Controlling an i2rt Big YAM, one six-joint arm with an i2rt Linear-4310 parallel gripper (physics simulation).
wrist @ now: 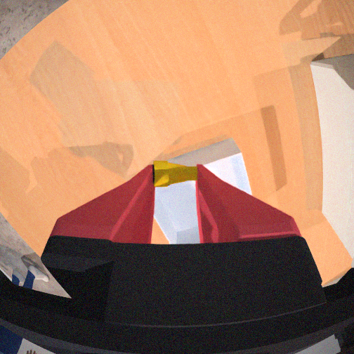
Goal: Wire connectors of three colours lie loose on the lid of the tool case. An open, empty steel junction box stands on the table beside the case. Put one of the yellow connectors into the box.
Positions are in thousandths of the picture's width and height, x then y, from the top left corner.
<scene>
my gripper: 493,490
yellow connector: 465,490
steel junction box: 496,597
</scene>
